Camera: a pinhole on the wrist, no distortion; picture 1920 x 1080 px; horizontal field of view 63.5 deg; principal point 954.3 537.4 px. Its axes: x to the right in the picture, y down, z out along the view. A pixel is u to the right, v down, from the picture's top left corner.
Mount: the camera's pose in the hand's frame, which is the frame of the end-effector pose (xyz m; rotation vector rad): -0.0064 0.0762 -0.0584 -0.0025 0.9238 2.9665
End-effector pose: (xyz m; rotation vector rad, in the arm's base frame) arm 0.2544 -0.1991 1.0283 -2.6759 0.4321 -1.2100
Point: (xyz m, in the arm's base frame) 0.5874 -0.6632 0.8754
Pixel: 191.6 341.0
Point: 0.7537 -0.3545 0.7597
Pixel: outside the picture
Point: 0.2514 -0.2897 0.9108
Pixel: 1527.4 1023.4
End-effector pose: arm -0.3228 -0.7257 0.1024 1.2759 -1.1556 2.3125
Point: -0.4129 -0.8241 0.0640
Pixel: 230.1 342.4
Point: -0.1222 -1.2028 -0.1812
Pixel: 1765.1 660.7
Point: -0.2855 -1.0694 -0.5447
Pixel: outside the picture
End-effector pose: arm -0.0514 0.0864 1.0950 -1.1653 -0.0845 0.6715
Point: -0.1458 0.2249 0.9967
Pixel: 703.8 764.0
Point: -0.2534 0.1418 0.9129
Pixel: outside the picture
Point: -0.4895 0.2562 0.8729
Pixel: 1693.2 92.8
